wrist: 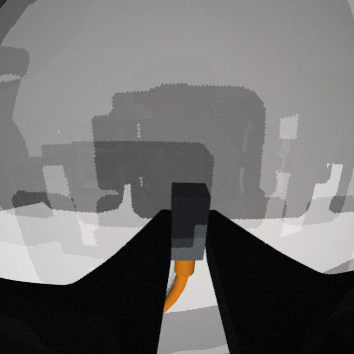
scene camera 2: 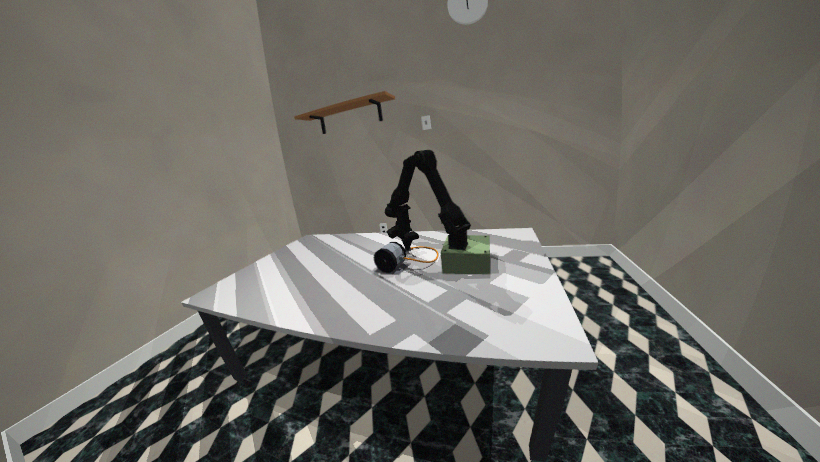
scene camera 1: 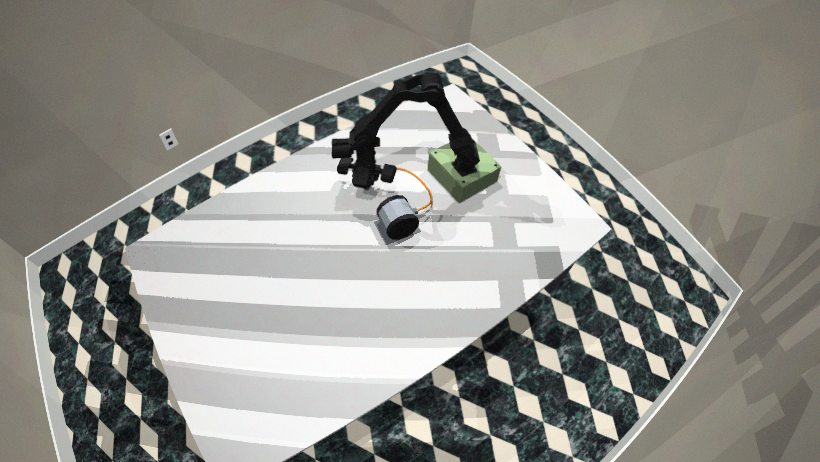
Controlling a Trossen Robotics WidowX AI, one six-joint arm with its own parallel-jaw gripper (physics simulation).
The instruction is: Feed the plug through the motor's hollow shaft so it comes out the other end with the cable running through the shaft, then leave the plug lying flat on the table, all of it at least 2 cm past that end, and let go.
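Places are measured from the arm's base along level axes (x ahead, y left, z up), in metres.
Where they show: gripper, between the fingertips: (wrist: 187, 219) (scene camera 2: 407, 249); arm's base, origin of its link: (scene camera 2: 458, 245) (scene camera 1: 464, 167).
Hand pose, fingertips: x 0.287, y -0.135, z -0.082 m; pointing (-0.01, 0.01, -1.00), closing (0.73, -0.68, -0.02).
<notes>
Each offset is from my fingertips to the top centre of the thing. Level surfaces: height alone.
The motor {dx -0.013, dy +0.189, dz +0.096 m} (scene camera 1: 397, 216) (scene camera 2: 390, 256) is a grey cylinder with black ends, lying on its side on the table. An orange cable (scene camera 1: 430, 192) (scene camera 2: 437, 256) (wrist: 183, 280) runs from a small fitting on the motor's side in a loop to the plug. The plug {dx +0.000, dy +0.000, dz +0.009 m} (wrist: 190, 220) is a small dark block with a grey rear part. My gripper (wrist: 187, 219) is shut on the plug, one finger on each side, with the cable trailing back between the fingers. In the scene views the gripper is low over the table beside the motor, and the plug is hidden there. The shaft's bore is not clear.
The arm's green base block (scene camera 1: 467, 182) (scene camera 2: 465, 262) stands on the white table {dz -0.006 m} (scene camera 1: 321, 367) (scene camera 2: 355, 338), to the right of the motor. The cable loop lies between the motor and the block. A wooden shelf (scene camera 2: 344, 106) is on the wall behind.
</notes>
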